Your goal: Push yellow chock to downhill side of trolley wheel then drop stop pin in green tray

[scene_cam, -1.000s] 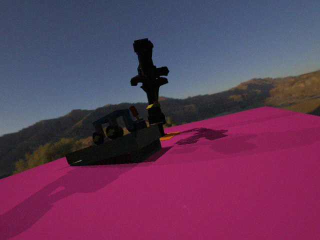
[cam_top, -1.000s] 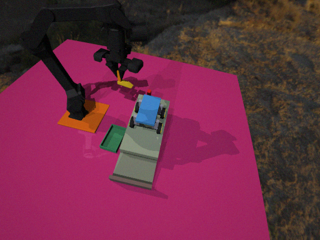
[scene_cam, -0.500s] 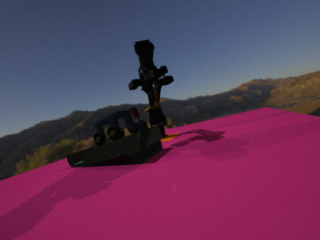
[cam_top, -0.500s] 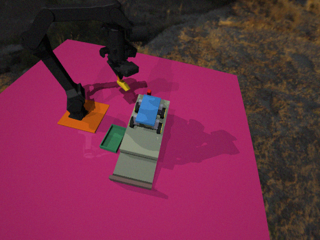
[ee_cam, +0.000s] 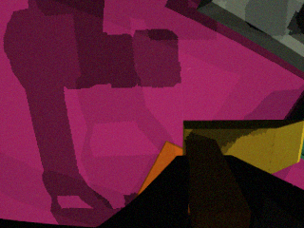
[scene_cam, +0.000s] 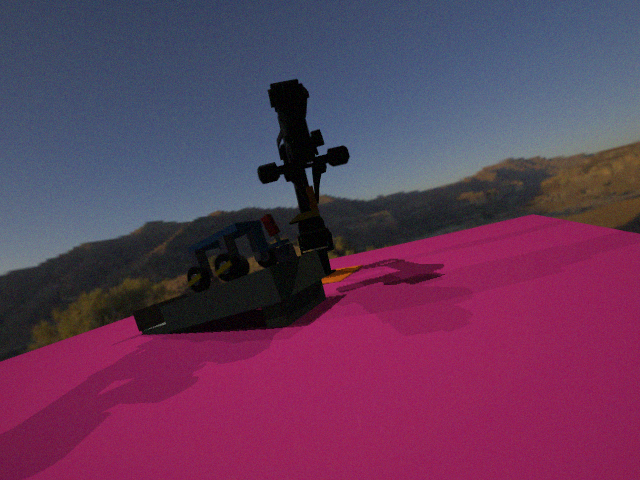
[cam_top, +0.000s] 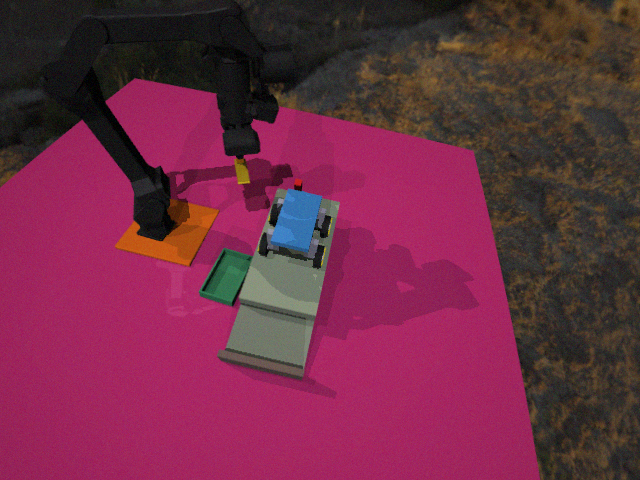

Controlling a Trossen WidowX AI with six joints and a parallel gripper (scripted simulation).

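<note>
My gripper tip is now 20 mm to the left of the chock, 10 mm short of it and 10 mm above it. Round my gripper tip: blue trolley (160 mm ahead, 100 mm to the right, 60 mm below); then stop pin (140 mm ahead, 50 mm below, 10 mm to the right); then grey ramp (160 mm ahead, 130 mm below, 110 mm to the right).
</note>
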